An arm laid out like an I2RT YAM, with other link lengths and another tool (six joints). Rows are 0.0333 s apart.
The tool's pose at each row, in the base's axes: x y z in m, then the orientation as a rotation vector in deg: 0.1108, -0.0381, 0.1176, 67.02, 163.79, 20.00; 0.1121, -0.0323, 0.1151, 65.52, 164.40, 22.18; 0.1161, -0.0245, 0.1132, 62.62, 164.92, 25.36; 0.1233, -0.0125, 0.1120, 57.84, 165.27, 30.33; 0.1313, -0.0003, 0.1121, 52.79, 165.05, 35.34; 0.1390, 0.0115, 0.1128, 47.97, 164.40, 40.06; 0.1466, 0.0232, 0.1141, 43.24, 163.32, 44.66; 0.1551, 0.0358, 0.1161, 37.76, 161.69, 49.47
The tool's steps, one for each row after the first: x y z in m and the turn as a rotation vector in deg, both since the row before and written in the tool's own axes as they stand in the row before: 0.0030, 0.0044, 0.0037, -1.16, 0.88, -0.98; 0.0023, 0.0077, 0.0040, -1.92, 0.86, -1.83; 0.0023, 0.0129, 0.0051, -3.16, 1.10, -2.95; 0.0012, 0.0137, 0.0048, -3.38, 0.83, -3.07; 0.0004, 0.0132, 0.0049, -3.32, 0.64, -2.91; -0.0002, 0.0131, 0.0050, -3.39, 0.47, -2.84; -0.0012, 0.0141, 0.0058, -3.77, 0.30, -3.34
